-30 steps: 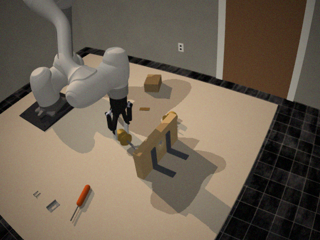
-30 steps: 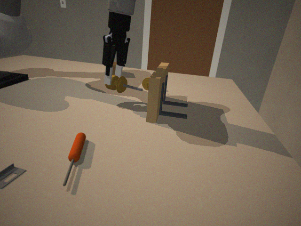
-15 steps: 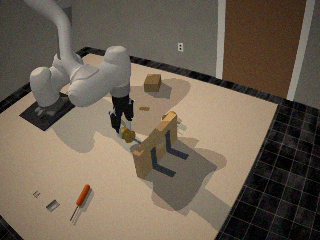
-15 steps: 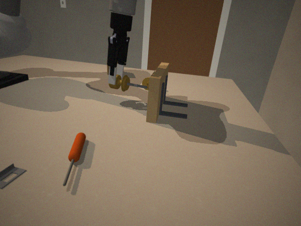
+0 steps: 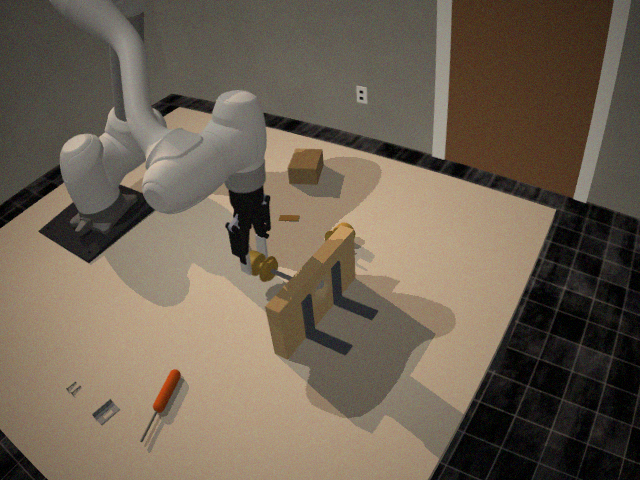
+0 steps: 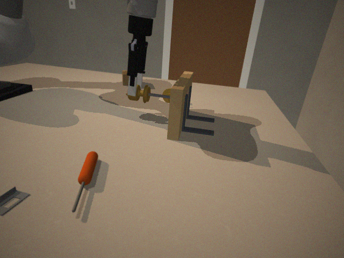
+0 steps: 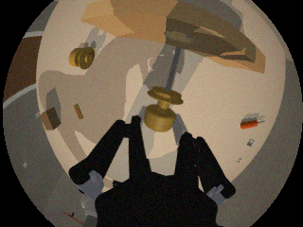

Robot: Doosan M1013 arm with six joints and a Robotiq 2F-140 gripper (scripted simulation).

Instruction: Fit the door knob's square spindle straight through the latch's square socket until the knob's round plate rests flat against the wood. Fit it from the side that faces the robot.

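Right now the latch socket is 17 cm ahead of my hand, 3 cm to the right of it and 3 cm below it. Round my hand: brass round piece (22 cm to the left, 13 cm ahead, 9 cm below); upright wooden board (17 cm ahead, 4 cm below, 3 cm to the right); brass door knob (4 cm ahead, 3 cm below, 1 cm to the right).
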